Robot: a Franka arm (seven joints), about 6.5 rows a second.
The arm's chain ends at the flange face. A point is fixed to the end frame.
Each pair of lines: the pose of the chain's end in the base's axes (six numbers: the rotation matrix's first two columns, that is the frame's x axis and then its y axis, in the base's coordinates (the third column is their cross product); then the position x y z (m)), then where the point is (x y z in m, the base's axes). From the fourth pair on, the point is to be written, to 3 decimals.
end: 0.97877, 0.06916, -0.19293, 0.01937, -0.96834, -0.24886, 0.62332, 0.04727, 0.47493
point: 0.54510 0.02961 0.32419
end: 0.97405, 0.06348, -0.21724, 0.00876, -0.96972, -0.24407, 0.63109, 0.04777, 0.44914
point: 0.54911 0.02969 0.30046
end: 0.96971, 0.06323, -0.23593, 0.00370, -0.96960, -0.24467, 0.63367, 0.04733, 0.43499
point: 0.54884 0.02936 0.28790
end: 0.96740, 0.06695, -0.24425, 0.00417, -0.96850, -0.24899, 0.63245, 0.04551, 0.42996
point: 0.546 0.028 0.284
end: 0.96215, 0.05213, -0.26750, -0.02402, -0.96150, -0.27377, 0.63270, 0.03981, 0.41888
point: 0.543 0.028 0.274
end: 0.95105, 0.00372, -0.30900, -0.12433, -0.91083, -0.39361, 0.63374, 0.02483, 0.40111
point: 0.537 0.040 0.261
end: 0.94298, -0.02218, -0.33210, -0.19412, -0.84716, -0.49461, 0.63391, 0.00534, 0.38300
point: 0.536 0.044 0.249
